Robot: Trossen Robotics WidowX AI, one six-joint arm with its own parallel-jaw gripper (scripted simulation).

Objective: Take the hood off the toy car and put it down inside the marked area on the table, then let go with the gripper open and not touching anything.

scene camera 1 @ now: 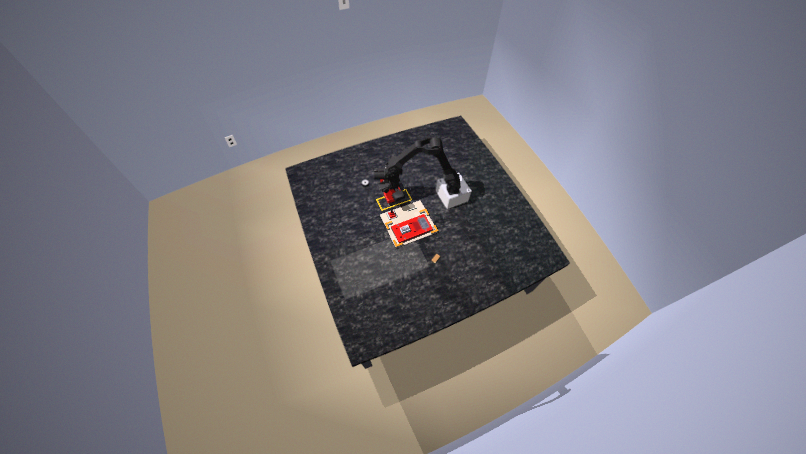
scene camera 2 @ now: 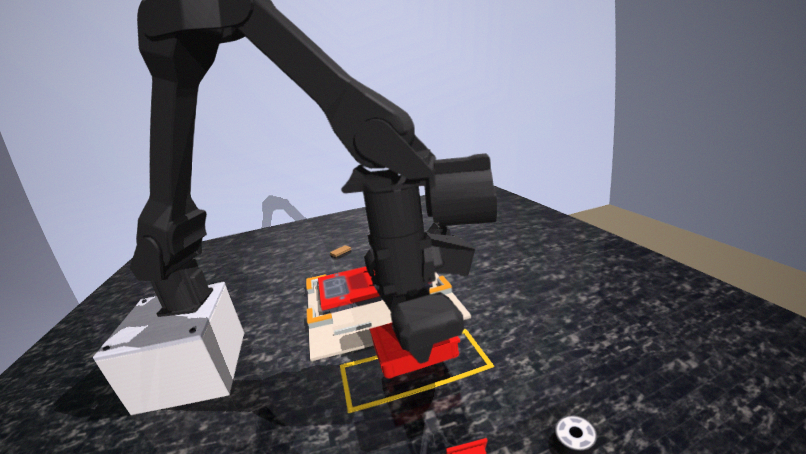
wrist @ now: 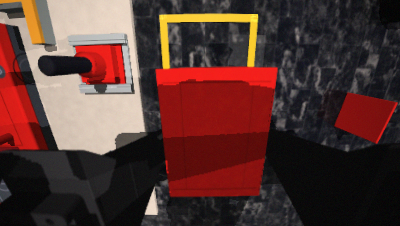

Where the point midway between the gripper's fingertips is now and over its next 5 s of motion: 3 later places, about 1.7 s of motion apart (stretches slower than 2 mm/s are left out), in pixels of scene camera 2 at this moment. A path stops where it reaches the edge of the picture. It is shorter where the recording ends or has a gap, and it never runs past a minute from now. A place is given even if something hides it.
My gripper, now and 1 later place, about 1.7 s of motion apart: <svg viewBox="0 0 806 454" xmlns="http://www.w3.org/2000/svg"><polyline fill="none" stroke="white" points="413,343 413,359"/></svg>
